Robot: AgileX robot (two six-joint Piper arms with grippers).
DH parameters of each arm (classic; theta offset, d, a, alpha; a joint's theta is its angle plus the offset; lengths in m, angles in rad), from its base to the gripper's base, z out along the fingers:
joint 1: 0 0.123 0 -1.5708
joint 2: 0.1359 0 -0.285 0
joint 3: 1.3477 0 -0.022 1.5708
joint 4: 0 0.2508 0 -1.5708
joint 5: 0 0 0.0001 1.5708
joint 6: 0 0.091 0 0
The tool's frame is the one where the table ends.
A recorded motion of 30 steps. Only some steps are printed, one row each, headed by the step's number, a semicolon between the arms.
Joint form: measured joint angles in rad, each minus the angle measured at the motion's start. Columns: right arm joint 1, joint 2, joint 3, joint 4, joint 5, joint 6; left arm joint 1, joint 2, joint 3, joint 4, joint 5, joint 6.
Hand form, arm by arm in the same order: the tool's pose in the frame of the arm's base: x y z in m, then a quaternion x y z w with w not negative. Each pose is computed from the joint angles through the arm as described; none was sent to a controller.
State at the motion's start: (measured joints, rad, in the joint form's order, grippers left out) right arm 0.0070 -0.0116 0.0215 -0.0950 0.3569 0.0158; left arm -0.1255 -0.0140 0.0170 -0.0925 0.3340 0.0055
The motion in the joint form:
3: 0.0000 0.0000 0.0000 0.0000 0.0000 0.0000; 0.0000 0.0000 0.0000 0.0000 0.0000 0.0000
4: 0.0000 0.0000 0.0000 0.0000 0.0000 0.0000; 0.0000 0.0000 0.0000 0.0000 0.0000 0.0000
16: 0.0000 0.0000 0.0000 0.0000 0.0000 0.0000; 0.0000 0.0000 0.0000 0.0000 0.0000 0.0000
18: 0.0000 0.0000 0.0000 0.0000 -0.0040 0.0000; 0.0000 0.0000 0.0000 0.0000 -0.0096 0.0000
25: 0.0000 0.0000 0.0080 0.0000 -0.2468 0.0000; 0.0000 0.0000 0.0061 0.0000 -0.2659 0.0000
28: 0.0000 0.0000 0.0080 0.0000 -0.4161 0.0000; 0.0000 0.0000 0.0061 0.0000 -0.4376 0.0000
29: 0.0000 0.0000 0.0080 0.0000 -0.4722 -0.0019; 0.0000 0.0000 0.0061 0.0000 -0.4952 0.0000
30: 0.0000 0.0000 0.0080 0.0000 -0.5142 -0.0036; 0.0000 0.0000 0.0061 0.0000 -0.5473 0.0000
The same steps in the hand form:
3: 0.0530 -0.0027 0.1746 -0.02204 0.79794 -0.03317 0.60141; 0.0526 -0.0094 0.1782 0.02649 0.78880 -0.07545 0.60943
4: 0.0530 -0.0027 0.1746 -0.02204 0.79794 -0.03317 0.60141; 0.0526 -0.0094 0.1782 0.02649 0.78880 -0.07545 0.60943
16: 0.0530 -0.0027 0.1746 -0.02204 0.79794 -0.03317 0.60141; 0.0526 -0.0094 0.1782 0.02649 0.78880 -0.07545 0.60943
18: 0.0531 -0.0026 0.1749 -0.02213 0.79674 -0.03310 0.60301; 0.0528 -0.0094 0.1790 0.02611 0.78587 -0.07555 0.61320
25: 0.0568 -0.0006 0.1939 -0.02726 0.72070 -0.02856 0.69212; 0.0559 -0.0076 0.2000 0.01585 0.70328 -0.07750 0.70650
28: 0.0561 0.0009 0.2092 -0.03050 0.65964 -0.02519 0.75054; 0.0546 -0.0060 0.2155 0.00881 0.64015 -0.07824 0.76420
29: 0.0553 0.0014 0.2142 -0.03214 0.63832 -0.02476 0.76870; 0.0536 -0.0054 0.2206 0.00643 0.61789 -0.07836 0.78232
30: 0.0546 0.0017 0.2179 -0.03340 0.62202 -0.02456 0.78190; 0.0524 -0.0048 0.2251 0.00428 0.59732 -0.07841 0.79815

